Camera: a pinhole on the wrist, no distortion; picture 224 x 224 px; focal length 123.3 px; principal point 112.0 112.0 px. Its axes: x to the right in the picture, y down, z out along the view. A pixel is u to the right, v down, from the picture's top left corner.
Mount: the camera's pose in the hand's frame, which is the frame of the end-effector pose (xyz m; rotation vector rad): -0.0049 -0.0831 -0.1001 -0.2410 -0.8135 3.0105
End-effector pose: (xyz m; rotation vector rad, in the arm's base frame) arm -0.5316 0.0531 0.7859 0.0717 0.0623 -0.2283
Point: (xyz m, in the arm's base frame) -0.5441 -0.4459 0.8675
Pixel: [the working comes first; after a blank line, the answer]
In the camera's frame: -0.1506 0.2377 0.3718

62 191
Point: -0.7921 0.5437 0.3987
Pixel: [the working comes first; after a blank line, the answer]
In the camera's frame: 0.4014 -0.2506 -0.4752

behind the camera
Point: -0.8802 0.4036 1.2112
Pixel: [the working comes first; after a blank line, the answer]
In the camera's frame: 0.3875 -0.5724 0.2889

outside the picture
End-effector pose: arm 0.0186 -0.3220 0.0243 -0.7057 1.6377 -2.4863
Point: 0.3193 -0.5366 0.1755
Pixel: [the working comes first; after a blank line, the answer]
In the camera's frame: 0.0771 -0.2209 0.4187

135 47
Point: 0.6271 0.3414 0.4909
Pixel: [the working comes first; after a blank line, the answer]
In the camera's frame: 0.5533 0.6382 0.4001

outside the picture
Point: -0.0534 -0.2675 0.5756
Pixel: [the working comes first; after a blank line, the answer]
In the camera's frame: -0.2826 0.2653 0.3439

11 207
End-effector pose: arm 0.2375 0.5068 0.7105 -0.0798 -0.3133 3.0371
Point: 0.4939 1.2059 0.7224
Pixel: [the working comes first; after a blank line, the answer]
In the camera's frame: 0.1573 0.5552 0.3010

outside the picture
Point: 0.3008 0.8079 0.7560
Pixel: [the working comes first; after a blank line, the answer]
In the camera's frame: 0.0083 0.1535 0.1857

118 214
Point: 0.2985 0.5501 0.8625
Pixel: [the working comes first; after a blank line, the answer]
In the camera's frame: 0.0237 -0.1241 0.2081

126 38
